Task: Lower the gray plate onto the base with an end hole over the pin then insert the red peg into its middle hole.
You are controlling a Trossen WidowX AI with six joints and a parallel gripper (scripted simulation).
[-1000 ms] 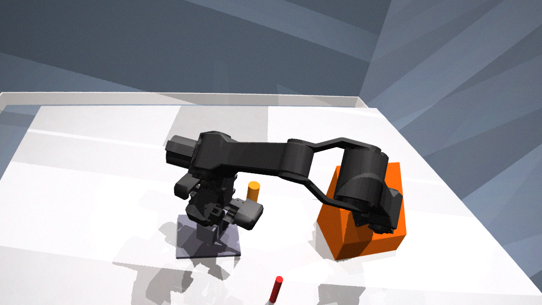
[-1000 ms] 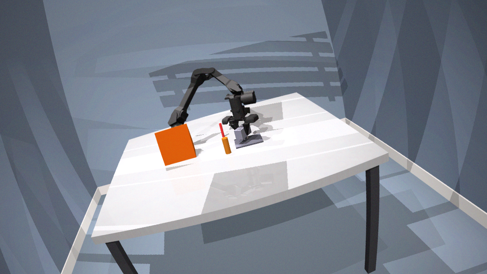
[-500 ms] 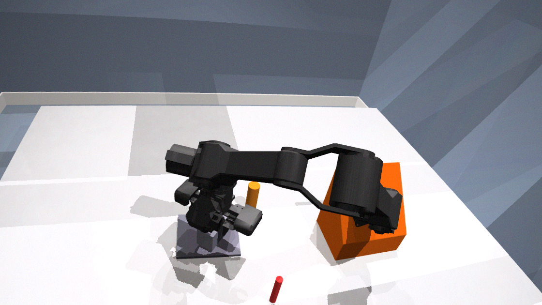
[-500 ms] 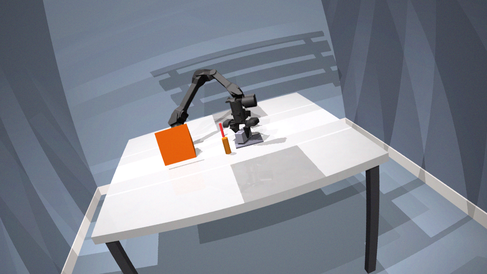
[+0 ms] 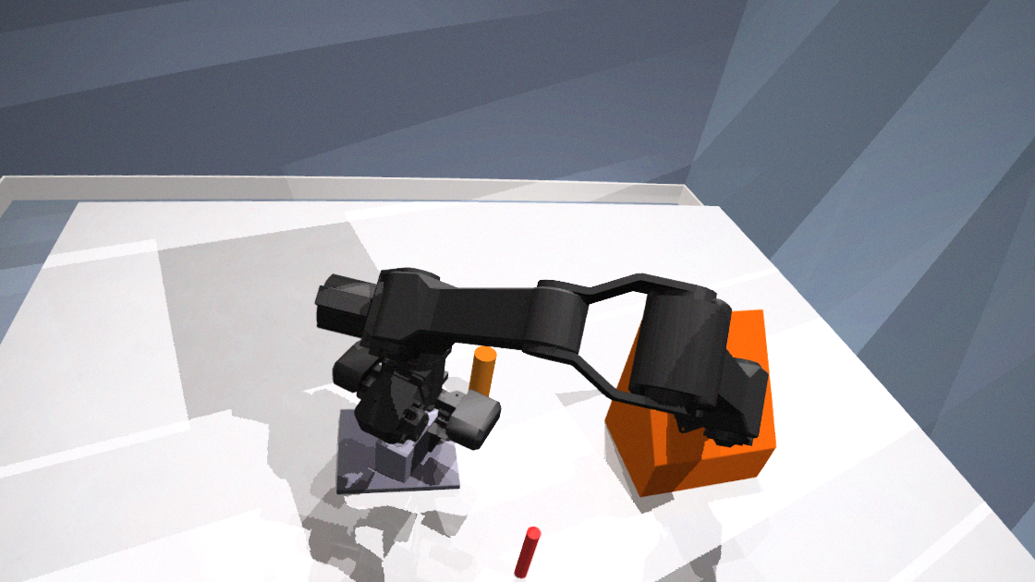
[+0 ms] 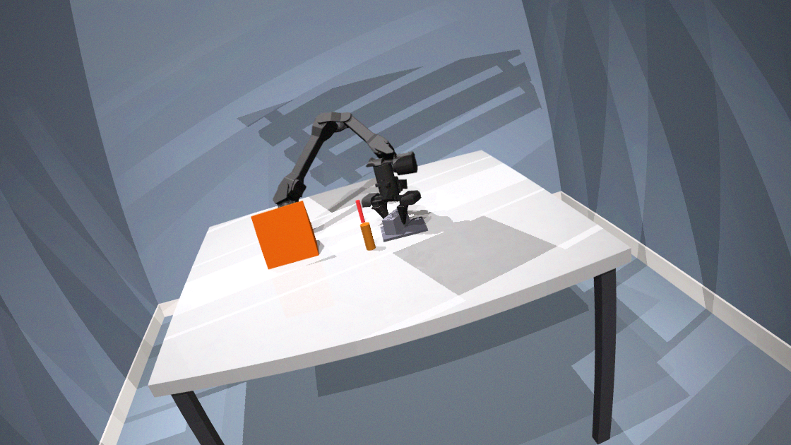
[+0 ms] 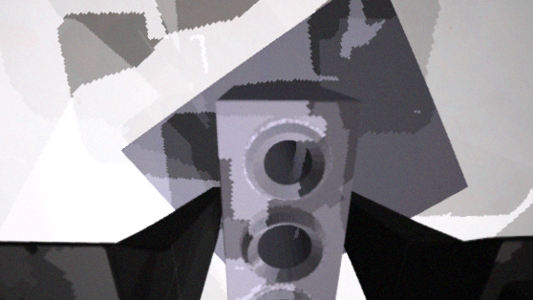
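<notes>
The gray plate lies 20 mm above my gripper tip. Also, from my gripper tip: orange cylinder (110 mm behind, 70 mm to the right, 20 mm above); then gray base (20 mm ahead, 10 mm to the left, 10 mm below); then red peg (70 mm behind, 180 mm to the left, 20 mm above).
</notes>
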